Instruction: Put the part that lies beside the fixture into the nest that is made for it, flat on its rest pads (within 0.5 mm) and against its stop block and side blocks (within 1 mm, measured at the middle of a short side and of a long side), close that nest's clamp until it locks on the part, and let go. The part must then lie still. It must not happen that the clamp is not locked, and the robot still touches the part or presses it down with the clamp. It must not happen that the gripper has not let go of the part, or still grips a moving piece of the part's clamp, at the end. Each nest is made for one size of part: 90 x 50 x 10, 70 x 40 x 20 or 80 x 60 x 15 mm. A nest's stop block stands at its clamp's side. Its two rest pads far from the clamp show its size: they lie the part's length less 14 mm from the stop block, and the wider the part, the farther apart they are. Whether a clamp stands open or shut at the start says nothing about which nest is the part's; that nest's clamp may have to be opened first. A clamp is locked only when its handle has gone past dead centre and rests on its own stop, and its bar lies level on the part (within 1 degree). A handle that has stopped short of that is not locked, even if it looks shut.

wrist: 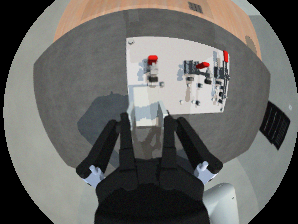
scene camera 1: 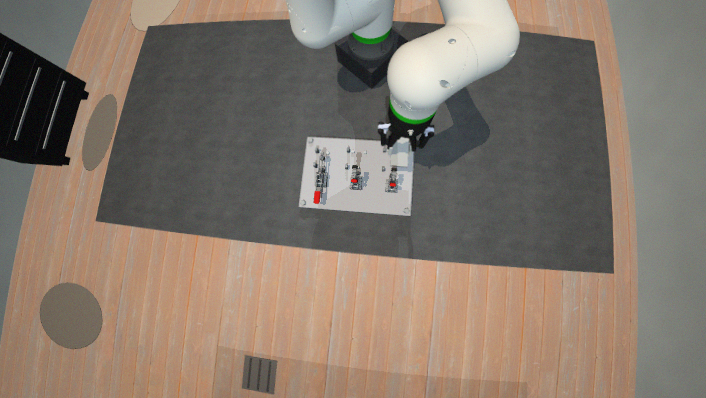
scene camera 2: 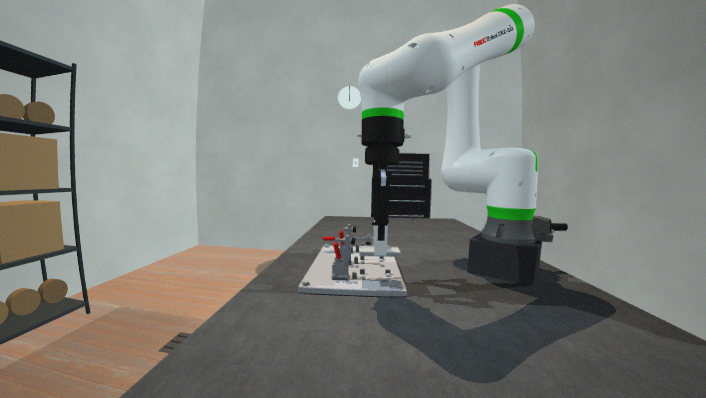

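On a light grey fixture plate, (wrist: 172, 52) and (scene camera 2: 327, 268) are the same spot.
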